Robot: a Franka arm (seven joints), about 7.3 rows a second.
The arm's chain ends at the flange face. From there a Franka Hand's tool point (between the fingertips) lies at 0.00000 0.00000 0.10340 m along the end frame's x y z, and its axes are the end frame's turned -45 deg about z.
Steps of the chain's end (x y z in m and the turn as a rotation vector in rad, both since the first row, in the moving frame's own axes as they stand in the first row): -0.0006 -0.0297 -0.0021 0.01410 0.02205 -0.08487; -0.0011 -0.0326 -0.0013 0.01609 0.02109 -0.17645; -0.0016 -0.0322 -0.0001 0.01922 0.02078 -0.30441; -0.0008 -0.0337 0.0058 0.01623 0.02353 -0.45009
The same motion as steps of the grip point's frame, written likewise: 0.0232 -0.0210 -0.0021 -0.00562 0.02556 -0.08487; 0.0250 -0.0237 -0.0013 -0.00354 0.02629 -0.17645; 0.0245 -0.0242 -0.0001 -0.00110 0.02828 -0.30441; 0.0262 -0.0245 0.0058 -0.00516 0.02811 -0.45009
